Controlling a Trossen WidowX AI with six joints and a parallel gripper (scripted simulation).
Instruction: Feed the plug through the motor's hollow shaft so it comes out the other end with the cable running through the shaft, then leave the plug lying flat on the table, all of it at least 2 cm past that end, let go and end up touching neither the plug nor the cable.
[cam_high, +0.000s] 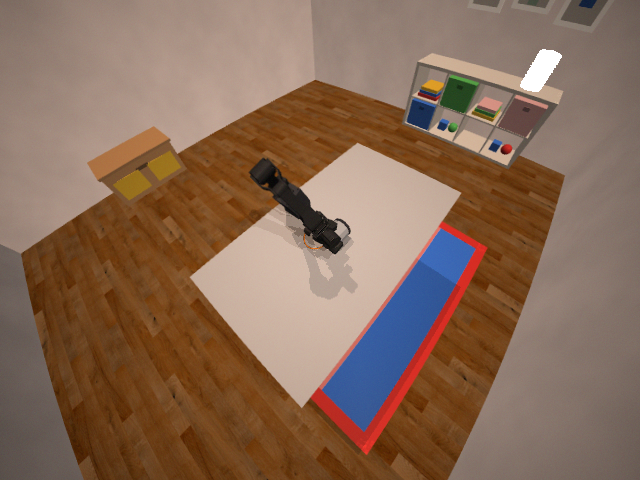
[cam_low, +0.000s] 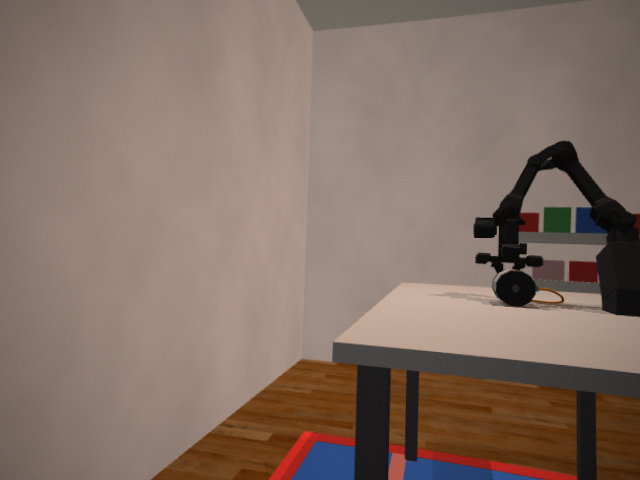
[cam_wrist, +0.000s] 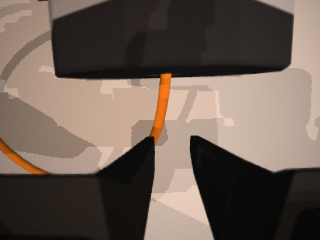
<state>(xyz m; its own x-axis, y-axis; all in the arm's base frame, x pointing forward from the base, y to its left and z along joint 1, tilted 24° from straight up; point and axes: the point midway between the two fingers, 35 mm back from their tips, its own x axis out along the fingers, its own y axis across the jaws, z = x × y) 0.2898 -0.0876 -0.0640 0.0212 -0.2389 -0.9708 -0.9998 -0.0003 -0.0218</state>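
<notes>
The grey plug lies 12 cm to the left of my hand and 3 cm below it.
</notes>
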